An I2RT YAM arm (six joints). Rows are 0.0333 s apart.
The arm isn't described. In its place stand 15 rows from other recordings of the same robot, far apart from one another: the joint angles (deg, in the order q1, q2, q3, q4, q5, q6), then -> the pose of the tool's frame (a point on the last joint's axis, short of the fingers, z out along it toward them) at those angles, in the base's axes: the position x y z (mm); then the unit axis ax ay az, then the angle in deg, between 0 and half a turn.
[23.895, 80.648, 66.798, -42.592, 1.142, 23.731] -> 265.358 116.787 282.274 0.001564 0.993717 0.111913 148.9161
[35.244, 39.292, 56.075, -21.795, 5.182, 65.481] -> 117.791 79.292 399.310 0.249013 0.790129 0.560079 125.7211
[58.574, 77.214, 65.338, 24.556, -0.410, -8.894] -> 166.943 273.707 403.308 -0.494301 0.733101 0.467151 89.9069
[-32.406, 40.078, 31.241, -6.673, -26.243, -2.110] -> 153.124 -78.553 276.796 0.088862 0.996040 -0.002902 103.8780
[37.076, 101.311, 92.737, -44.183, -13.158, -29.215] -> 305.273 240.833 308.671 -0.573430 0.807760 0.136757 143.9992
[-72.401, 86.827, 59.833, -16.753, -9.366, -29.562] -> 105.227 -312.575 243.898 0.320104 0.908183 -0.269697 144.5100
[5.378, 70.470, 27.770, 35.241, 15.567, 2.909] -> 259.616 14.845 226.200 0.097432 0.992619 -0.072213 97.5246
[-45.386, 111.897, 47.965, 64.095, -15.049, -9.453] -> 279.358 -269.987 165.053 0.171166 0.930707 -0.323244 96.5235
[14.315, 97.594, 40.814, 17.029, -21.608, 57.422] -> 308.419 92.231 134.613 0.260203 0.881844 0.393249 152.4004
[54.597, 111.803, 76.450, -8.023, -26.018, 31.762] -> 236.168 359.241 193.000 -0.267069 0.867964 0.418703 163.9378
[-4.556, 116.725, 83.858, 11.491, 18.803, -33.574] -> 474.938 -49.356 227.481 -0.131228 0.926461 -0.352775 122.4265
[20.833, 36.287, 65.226, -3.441, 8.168, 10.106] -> 87.010 27.698 487.827 0.017987 0.943198 0.331745 69.1978
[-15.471, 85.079, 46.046, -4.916, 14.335, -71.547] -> 290.210 -89.470 193.548 -0.394314 0.846429 -0.357874 156.6444
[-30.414, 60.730, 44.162, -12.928, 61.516, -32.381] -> 175.649 -139.394 286.648 0.247287 0.753983 -0.608571 163.9744
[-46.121, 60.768, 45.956, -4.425, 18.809, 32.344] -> 161.516 -184.523 303.769 0.697513 0.674966 -0.240618 113.1104
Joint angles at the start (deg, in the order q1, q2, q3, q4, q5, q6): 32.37, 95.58, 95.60, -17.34, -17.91, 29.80
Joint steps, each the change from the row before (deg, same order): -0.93, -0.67, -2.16, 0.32, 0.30, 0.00; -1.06, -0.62, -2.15, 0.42, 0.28, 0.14; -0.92, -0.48, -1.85, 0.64, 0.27, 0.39; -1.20, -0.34, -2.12, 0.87, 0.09, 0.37; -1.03, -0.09, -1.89, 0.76, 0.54, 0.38; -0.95, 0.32, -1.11, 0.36, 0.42, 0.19; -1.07, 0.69, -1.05, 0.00, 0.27, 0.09; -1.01, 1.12, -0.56, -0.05, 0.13, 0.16; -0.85, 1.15, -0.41, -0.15, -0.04, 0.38; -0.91, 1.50, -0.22, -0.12, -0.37, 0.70
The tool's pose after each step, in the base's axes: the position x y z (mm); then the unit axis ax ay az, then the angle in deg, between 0 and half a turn. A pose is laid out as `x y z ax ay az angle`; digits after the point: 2 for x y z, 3 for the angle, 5 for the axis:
328.33 213.35 396.00 -0.11199 0.88848 0.44503 128.601
330.46 206.02 387.63 -0.09967 0.89479 0.43521 128.956
332.44 199.77 380.54 -0.08697 0.89932 0.42855 129.185
335.69 192.25 371.28 -0.07287 0.90412 0.42102 129.539
339.13 185.84 361.58 -0.05737 0.90983 0.41100 129.853
343.45 180.55 353.33 -0.04455 0.91494 0.40113 130.224
348.95 174.95 342.44 -0.03134 0.92097 0.38837 131.167
355.62 170.33 331.65 -0.01872 0.92600 0.37707 132.246
361.57 166.55 321.37 -0.00643 0.92969 0.36829 133.552
368.62 162.86 309.91 0.00764 0.93215 0.36199 135.236

